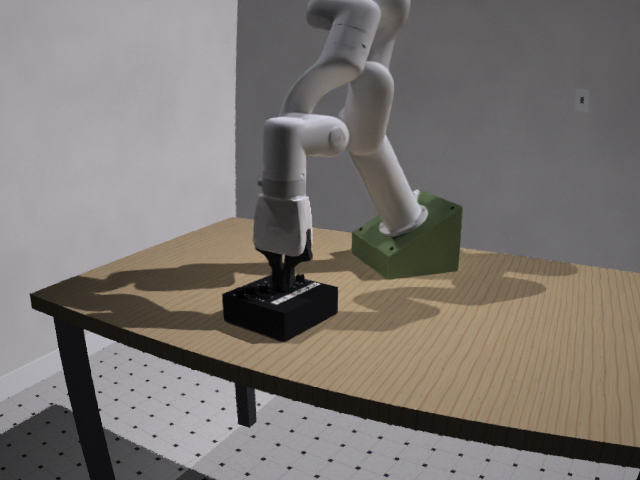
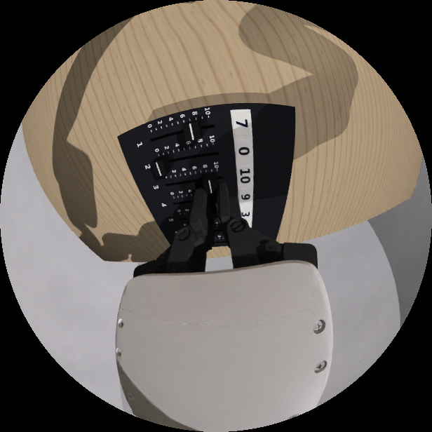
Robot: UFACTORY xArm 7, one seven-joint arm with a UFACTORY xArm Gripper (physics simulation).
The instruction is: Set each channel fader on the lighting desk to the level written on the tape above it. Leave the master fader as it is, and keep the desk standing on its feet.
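Frame: origin at the arm's base, x ahead, y left, z up, level; millimetres.
Seen in the pictures: gripper, fingertip midpoint: [image 1: 283, 287]; arm's base, link origin: [image 1: 404, 221].
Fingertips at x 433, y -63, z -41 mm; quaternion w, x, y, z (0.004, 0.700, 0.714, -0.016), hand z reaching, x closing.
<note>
Offsets run from my fingertips to a thing's top centre. "spot": to the spot under its first point. Level surfaces: height alone.
The black lighting desk @(dx +3, dy -3, dz +6 mm) [image 1: 310, 314] [image 2: 272, 150] sits flat on the table. Its white tape strip @(spot: dx +3, dy +29, dz -6 mm) [image 1: 295, 293] [image 2: 241, 135] shows 7, 0, 10, 9 and 3. The channel 1 fader [image 2: 191, 132] stands near 7, and the channel 2 fader [image 2: 159, 169] is at the 0 end. My gripper [image 1: 282, 287] [image 2: 215, 198] points down over the desk, shut on the channel 3 fader [image 2: 210, 186], which stands in the upper part of its slot, short of the 10 end. The fingers hide much of channels 4 and 5; I cannot make out the master fader.
The wooden table @(dz -62 mm) [image 1: 491, 351] [image 2: 200, 60] carries the desk, near its front left edge. The green wedge-shaped base [image 1: 429, 253] of the arm stands behind and to the right of the desk. Arm shadows fall across the table on both sides of the desk.
</note>
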